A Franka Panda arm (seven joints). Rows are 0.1 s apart.
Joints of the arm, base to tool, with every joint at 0 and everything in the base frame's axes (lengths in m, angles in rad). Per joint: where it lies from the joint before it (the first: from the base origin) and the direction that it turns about. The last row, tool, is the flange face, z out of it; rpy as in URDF.
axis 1: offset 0 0 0.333 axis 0 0 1
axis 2: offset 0 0 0 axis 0 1 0
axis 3: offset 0 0 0.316 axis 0 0 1
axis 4: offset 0.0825 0 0 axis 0 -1 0
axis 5: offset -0.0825 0 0.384 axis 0 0 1
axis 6: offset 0 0 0 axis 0 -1 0
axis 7: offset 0.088 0 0 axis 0 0 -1
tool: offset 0 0 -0.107 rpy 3.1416 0 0
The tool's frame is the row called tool.
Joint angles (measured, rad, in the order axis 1, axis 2, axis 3, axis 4, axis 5, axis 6, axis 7), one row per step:
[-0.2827, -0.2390, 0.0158, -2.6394, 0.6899, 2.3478, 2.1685]
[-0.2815, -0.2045, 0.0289, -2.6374, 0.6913, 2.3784, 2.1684]
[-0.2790, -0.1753, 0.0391, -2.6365, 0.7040, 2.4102, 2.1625]
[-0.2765, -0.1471, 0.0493, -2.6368, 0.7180, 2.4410, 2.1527]
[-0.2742, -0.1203, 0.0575, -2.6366, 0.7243, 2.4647, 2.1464]
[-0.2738, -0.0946, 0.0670, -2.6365, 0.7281, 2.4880, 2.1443]
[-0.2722, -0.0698, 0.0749, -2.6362, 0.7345, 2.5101, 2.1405]
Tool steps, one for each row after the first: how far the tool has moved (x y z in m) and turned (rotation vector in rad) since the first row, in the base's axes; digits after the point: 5 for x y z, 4 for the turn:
[0.00341, 0.00226, -0.01155, -0.0130, 0.0126, 0.0002]
[0.00622, 0.00405, -0.02130, -0.0213, 0.0161, -0.0047]
[0.00823, 0.00613, -0.03122, -0.0291, 0.0189, -0.0065]
[0.00951, 0.00810, -0.04085, -0.0366, 0.0268, -0.0046]
[0.01047, 0.00995, -0.05011, -0.0449, 0.0360, -0.0047]
[0.01121, 0.01181, -0.05900, -0.0514, 0.0439, -0.0051]

